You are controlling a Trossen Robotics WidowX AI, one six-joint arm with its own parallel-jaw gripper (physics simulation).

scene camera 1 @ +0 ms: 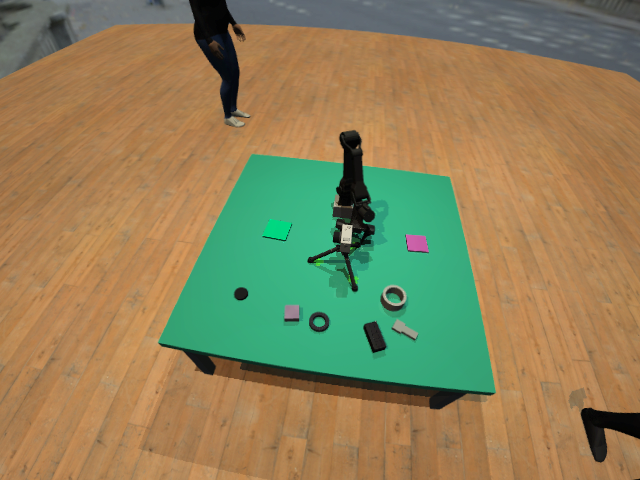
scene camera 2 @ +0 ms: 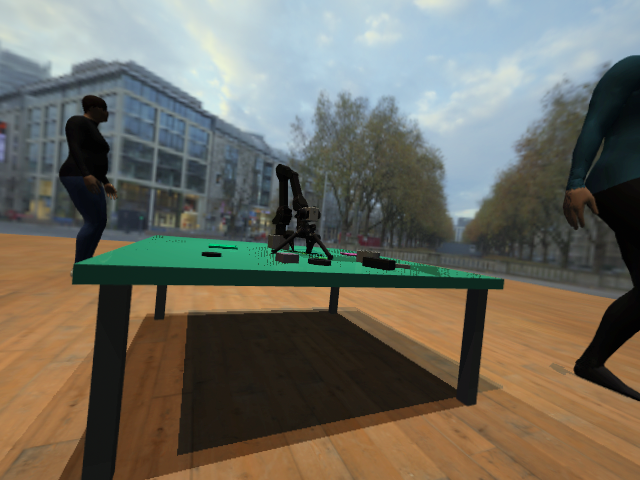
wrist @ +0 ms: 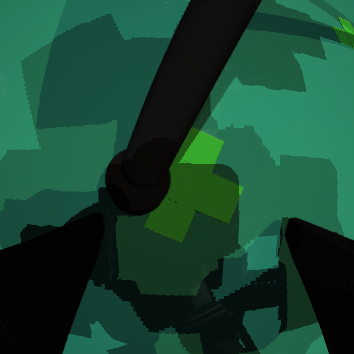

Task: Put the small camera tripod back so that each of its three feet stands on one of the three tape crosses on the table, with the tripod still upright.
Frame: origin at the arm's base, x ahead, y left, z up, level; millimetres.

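Seen in the pictures: gripper, between the fingertips: (scene camera 1: 351, 242) (scene camera 2: 301, 252) (wrist: 199, 226); arm's base, origin of its link: (scene camera 1: 344, 201) (scene camera 2: 280, 235).
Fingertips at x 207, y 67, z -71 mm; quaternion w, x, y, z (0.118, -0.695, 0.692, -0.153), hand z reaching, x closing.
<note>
Offsets run from my fingertips to a thing's top centre. "*": to the spot under its first point. Level surfaces: height alone.
The black tripod (scene camera 1: 349, 268) (scene camera 2: 321, 246) (wrist: 185, 90) stands upright, with a pale camera (scene camera 1: 346, 233) (scene camera 2: 311, 212) on top. In scene camera 1, its left foot is just outside the left green cross @(dx +148, dy -141, dz -3 mm) (scene camera 1: 318, 262), and its front foot is past the front cross @(* dx +243, dy +29, dz +39 mm) (scene camera 1: 353, 279). In the wrist view, the near foot @(* dx +18, dy +27, dz +17 mm) (wrist: 135, 182) is left of the middle of a cross @(dx +20, dy +7, dz -3 mm) (wrist: 202, 192) and overlaps its edge; part of another cross (wrist: 345, 32) shows at top right. My gripper (scene camera 1: 355, 227) (wrist: 199, 226) is open and empty, low behind the tripod. The foot appears ahead of the fingertips.
On the green table @(dz -3 mm) (scene camera 1: 206, 320) are a grey ring @(dx +291, dy +208, dz +44 mm) (scene camera 1: 383, 298), a black ring @(dx +448, dy -82, dz +12 mm) (scene camera 1: 311, 321), a black block @(dx +475, dy +142, dz +32 mm) (scene camera 1: 374, 336), a grey piece @(dx +422, dy +264, dz +11 mm) (scene camera 1: 404, 329), a mauve block @(dx +436, dy -196, dz +24 mm) (scene camera 1: 292, 313), a black disc @(dx +387, dy -432, dz +7 mm) (scene camera 1: 240, 293), a green square @(* dx -1, dy -377, dz +6 mm) (scene camera 1: 277, 229) and a magenta square @(* dx -53, dy +325, dz +6 mm) (scene camera 1: 417, 243).
</note>
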